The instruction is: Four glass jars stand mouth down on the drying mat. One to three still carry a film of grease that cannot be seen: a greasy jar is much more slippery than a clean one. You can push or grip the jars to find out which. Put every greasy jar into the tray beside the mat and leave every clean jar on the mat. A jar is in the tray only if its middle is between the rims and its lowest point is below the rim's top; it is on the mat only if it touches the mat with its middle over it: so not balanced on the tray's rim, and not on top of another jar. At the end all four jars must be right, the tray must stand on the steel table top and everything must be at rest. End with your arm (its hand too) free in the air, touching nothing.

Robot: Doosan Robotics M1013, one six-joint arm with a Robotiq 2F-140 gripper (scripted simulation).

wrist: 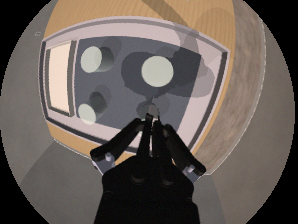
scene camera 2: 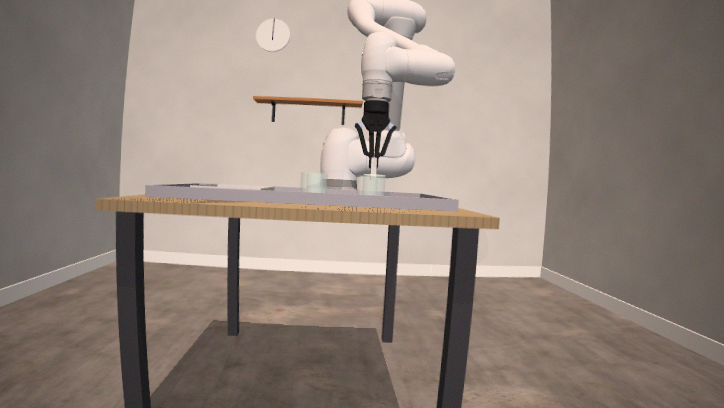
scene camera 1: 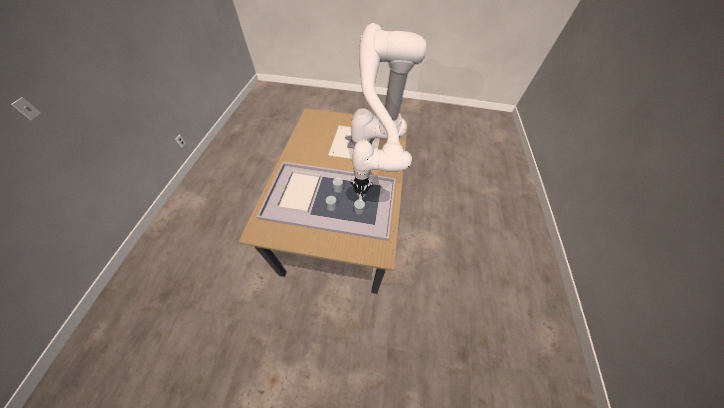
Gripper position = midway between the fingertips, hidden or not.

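My gripper (scene camera 2: 372, 179), (wrist: 152, 110). Cream tray (scene camera 1: 299, 191), (wrist: 57, 70). Glass jar (wrist: 157, 71). Dark drying mat (scene camera 1: 345, 200), (wrist: 123, 88).
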